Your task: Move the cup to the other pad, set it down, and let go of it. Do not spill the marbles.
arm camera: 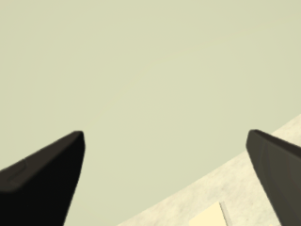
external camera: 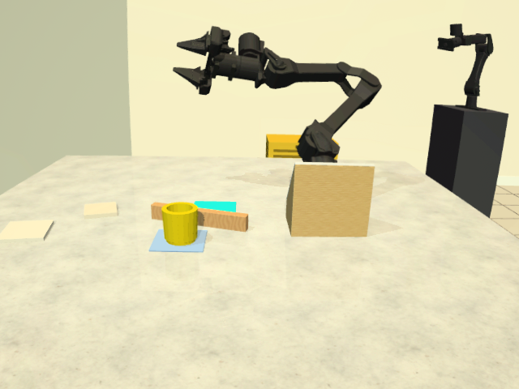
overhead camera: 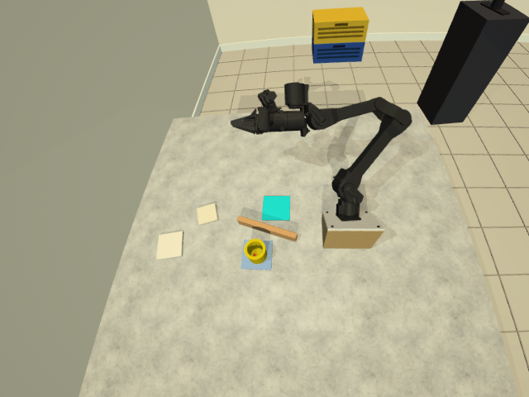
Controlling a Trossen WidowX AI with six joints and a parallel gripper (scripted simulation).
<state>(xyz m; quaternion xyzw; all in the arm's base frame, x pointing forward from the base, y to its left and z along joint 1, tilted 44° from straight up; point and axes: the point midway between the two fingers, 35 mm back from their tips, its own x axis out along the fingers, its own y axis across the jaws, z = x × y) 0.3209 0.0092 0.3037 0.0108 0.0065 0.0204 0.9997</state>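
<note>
Right now the yellow cup is 2 cm behind my gripper tip, 27 cm to the left of it and 32 cm below it. From my gripper tip the other things lie so: wooden bar 5 cm behind, 18 cm to the left, 35 cm below; cyan pad 9 cm behind, 9 cm to the left, 37 cm below.
</note>
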